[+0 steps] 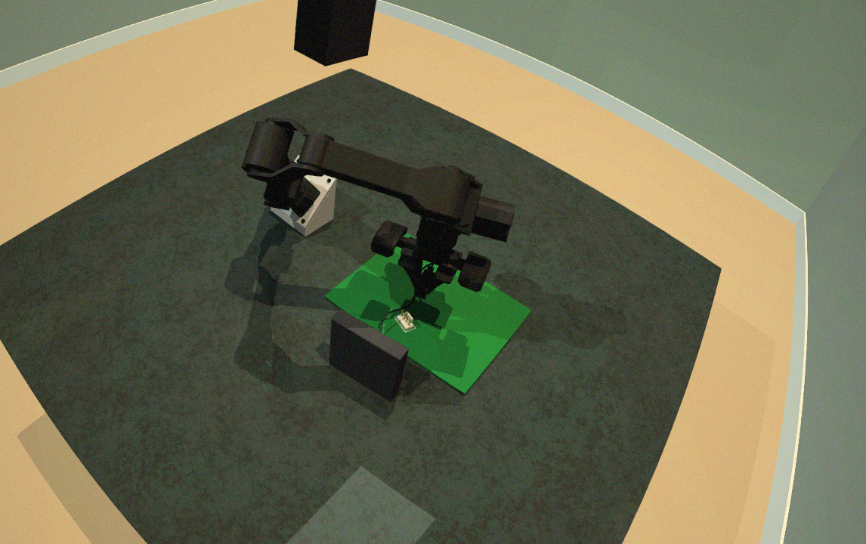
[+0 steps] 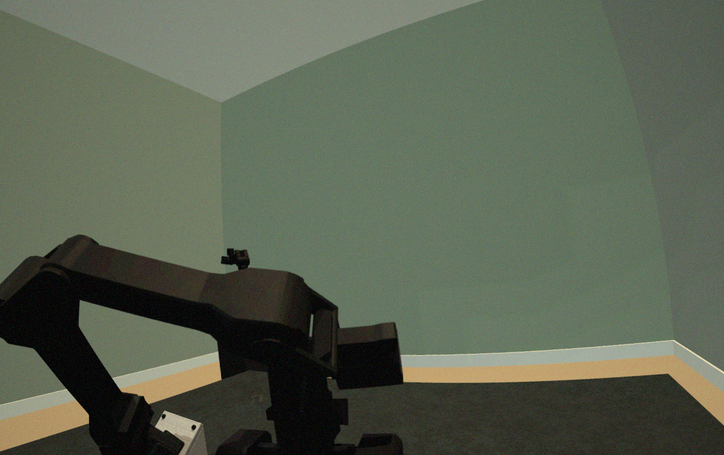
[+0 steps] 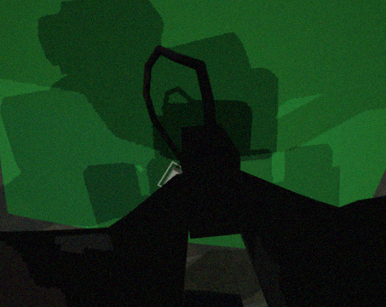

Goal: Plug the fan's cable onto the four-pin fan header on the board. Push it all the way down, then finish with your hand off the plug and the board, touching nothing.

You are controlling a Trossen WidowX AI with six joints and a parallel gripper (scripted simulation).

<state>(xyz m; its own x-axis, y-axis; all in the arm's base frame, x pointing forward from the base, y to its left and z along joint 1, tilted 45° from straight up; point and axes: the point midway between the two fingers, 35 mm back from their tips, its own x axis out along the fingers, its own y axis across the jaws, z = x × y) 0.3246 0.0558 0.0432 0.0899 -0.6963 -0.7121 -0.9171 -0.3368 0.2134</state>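
Now: the pale four-pin header 3 cm to the right of my gripper tip and 6 cm below it. The rest, counted from my gripper tip: black fan plug 1 cm to the left, 1 cm above; then dark fan block 4 cm ahead, 16 cm to the right, 1 cm below; then green board 4 cm to the left, 8 cm below.
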